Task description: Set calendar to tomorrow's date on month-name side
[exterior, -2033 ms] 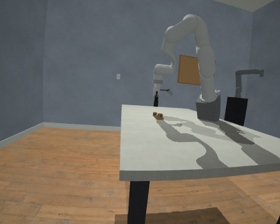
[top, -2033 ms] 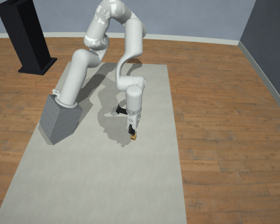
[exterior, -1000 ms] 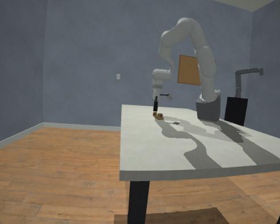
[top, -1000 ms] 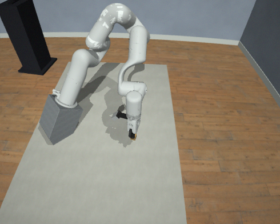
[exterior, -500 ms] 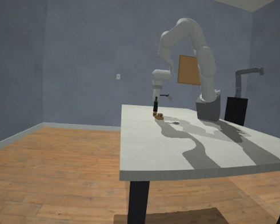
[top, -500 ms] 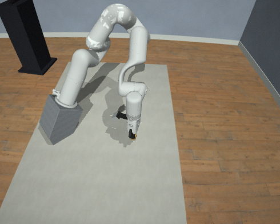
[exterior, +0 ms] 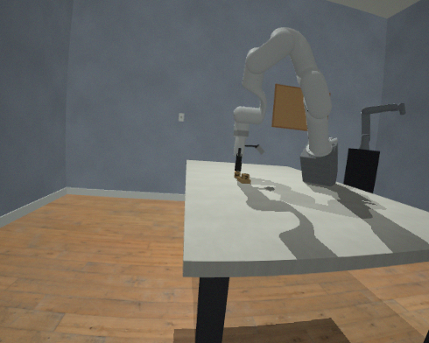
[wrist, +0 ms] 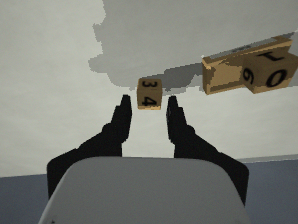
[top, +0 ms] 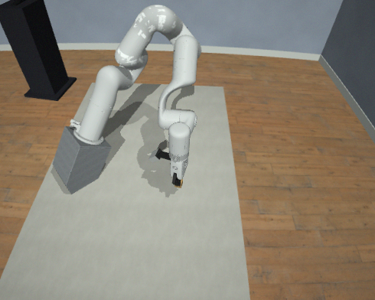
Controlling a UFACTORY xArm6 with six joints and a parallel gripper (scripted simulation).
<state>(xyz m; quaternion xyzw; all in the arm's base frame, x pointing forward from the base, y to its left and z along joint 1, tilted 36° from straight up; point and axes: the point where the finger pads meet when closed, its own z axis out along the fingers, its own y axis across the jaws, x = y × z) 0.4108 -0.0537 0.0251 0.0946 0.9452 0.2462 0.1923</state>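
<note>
The wooden digit cube lies 4 cm below my hand. From my hand the other things lie so: wooden calendar tray 2 cm behind, 10 cm to the left, 5 cm below.
</note>
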